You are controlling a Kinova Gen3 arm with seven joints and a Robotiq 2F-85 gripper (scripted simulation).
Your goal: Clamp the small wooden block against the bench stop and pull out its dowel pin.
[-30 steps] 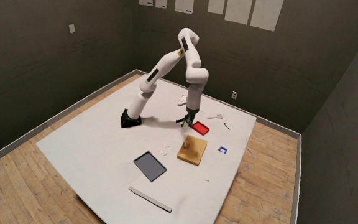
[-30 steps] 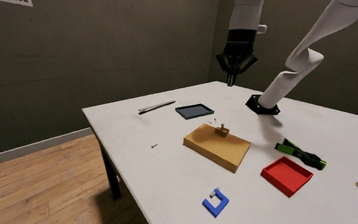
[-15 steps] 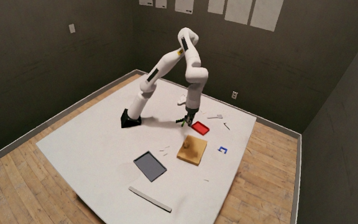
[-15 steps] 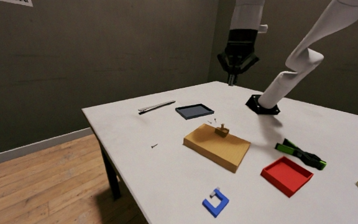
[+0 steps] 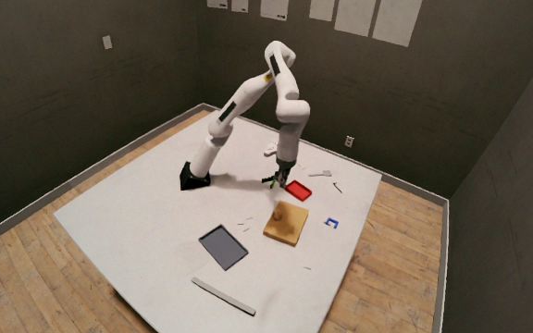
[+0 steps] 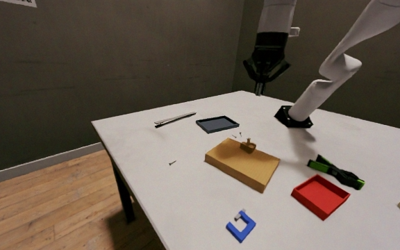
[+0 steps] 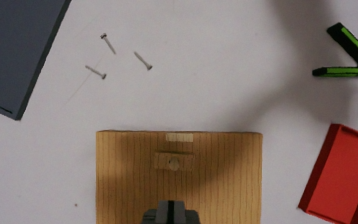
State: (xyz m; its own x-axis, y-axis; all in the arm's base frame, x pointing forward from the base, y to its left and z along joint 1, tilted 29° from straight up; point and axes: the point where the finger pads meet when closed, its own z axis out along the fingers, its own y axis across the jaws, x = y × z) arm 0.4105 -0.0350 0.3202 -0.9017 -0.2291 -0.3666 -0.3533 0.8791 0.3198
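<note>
My gripper is now 190 mm above the dowel pin. Also, from my hand: grey tray 60 mm behind, 270 mm to the right, 240 mm below; then red tray 60 mm behind, 220 mm to the left, 240 mm below; then small wooden block 210 mm below.
</note>
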